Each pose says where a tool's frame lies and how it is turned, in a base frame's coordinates. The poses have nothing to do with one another.
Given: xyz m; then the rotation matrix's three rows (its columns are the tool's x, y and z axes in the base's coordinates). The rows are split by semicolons.
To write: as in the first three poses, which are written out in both.
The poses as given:
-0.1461 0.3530 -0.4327; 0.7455 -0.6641 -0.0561; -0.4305 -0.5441 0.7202; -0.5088 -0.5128 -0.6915
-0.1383 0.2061 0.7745; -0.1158 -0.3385 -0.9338; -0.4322 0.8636 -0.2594; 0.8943 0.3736 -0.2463
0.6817 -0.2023 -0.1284; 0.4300 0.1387 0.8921; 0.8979 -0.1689 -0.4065; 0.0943 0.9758 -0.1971
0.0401 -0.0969 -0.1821; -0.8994 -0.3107 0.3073; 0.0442 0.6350 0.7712; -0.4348 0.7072 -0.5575
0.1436 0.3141 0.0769; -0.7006 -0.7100 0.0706; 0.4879 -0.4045 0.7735; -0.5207 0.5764 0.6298
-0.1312 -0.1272 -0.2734; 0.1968 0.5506 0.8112; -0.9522 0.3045 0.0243; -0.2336 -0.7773 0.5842
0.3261 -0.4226 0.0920; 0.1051 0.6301 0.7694; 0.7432 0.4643 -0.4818; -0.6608 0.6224 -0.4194
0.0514 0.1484 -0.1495; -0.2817 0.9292 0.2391; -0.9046 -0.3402 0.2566; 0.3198 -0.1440 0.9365
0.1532 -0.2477 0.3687; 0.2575 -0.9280 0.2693; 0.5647 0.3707 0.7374; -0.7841 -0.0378 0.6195
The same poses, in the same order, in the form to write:
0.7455 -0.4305 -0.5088 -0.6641 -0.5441 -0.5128 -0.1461 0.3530 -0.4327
-0.1158 -0.4322 0.8943 -0.3385 0.8636 0.3736 -0.1383 0.2061 0.7745
0.4300 0.8979 0.0943 0.1387 -0.1689 0.9758 0.6817 -0.2023 -0.1284
-0.8994 0.0442 -0.4348 -0.3107 0.6350 0.7072 0.0401 -0.0969 -0.1821
-0.7006 0.4879 -0.5207 -0.7100 -0.4045 0.5764 0.1436 0.3141 0.0769
0.1968 -0.9522 -0.2336 0.5506 0.3045 -0.7773 -0.1312 -0.1272 -0.2734
0.1051 0.7432 -0.6608 0.6301 0.4643 0.6224 0.3261 -0.4226 0.0920
-0.2817 -0.9046 0.3198 0.9292 -0.3402 -0.1440 0.0514 0.1484 -0.1495
0.2575 0.5647 -0.7841 -0.9280 0.3707 -0.0378 0.1532 -0.2477 0.3687

